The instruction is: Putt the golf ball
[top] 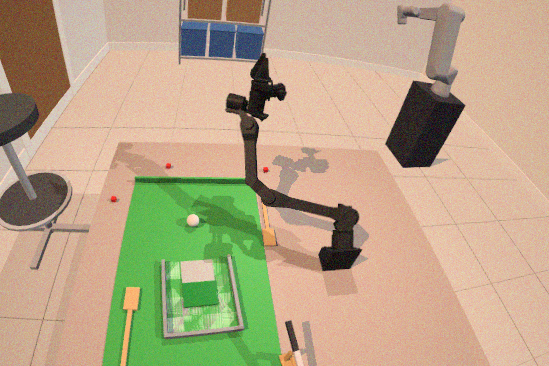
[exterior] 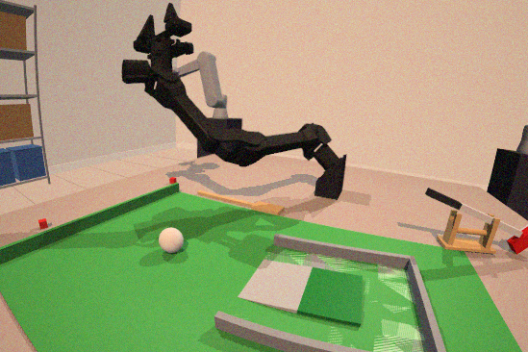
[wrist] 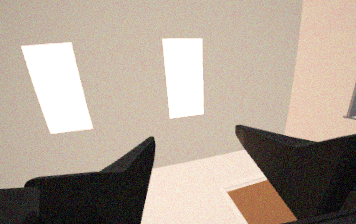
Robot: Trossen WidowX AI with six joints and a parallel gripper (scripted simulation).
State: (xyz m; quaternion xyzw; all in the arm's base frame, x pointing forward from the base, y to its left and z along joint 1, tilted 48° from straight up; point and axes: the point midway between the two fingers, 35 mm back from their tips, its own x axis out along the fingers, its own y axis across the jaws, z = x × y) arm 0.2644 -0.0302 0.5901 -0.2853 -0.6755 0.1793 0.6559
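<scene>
The wooden stand lies 79 cm to the left of my gripper tip, 48 cm below it and 2 cm ahead of it. From my gripper tip the other things lie so: white golf ball (49 cm below, 25 cm to the left, 24 cm ahead); green wall (50 cm below, 22 cm ahead, 4 cm to the left).
</scene>
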